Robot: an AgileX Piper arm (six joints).
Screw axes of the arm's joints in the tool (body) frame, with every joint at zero. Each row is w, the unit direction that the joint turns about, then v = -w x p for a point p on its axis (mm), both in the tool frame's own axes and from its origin. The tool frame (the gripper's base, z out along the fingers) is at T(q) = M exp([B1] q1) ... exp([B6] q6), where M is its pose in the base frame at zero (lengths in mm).
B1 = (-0.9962, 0, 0.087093, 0, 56.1, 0)
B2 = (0, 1, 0, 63.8, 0, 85)
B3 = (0, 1, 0, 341.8, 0, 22)
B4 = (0, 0, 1, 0, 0, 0)
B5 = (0, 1, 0, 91, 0, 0)
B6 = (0, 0, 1, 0, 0, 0)
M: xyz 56.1 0 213.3 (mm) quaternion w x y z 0.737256 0 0.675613 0
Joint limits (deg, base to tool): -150..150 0..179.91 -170..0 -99.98..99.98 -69.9..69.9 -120..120
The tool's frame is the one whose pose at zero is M.
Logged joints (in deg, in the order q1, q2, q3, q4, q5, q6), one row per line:
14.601 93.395 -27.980 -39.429 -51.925 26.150
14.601 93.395 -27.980 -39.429 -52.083 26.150
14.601 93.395 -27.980 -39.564 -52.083 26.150
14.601 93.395 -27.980 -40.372 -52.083 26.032
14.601 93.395 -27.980 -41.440 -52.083 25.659
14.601 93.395 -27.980 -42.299 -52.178 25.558
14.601 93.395 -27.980 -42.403 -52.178 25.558
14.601 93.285 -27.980 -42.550 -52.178 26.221
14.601 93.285 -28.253 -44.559 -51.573 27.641
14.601 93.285 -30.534 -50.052 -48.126 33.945
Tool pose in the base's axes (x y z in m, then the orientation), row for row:
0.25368 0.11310 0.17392 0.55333 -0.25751 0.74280 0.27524
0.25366 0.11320 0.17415 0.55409 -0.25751 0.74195 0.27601
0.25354 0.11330 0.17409 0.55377 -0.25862 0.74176 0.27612
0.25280 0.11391 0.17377 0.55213 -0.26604 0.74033 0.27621
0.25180 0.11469 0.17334 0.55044 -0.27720 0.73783 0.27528
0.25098 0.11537 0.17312 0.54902 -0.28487 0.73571 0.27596
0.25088 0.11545 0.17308 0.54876 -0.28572 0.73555 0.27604
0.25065 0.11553 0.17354 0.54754 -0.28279 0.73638 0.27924
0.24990 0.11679 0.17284 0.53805 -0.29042 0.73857 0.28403
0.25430 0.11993 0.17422 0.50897 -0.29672 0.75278 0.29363
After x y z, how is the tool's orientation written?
As a quaternion, w x y z.
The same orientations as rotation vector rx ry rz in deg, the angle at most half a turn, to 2 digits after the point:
-34.87 100.60 37.28
-34.86 100.45 37.37
-35.02 100.44 37.39
-36.05 100.31 37.43
-37.59 100.05 37.33
-38.65 99.82 37.44
-38.77 99.81 37.46
-38.39 99.97 37.91
-39.59 100.67 38.72
-40.95 103.90 40.53

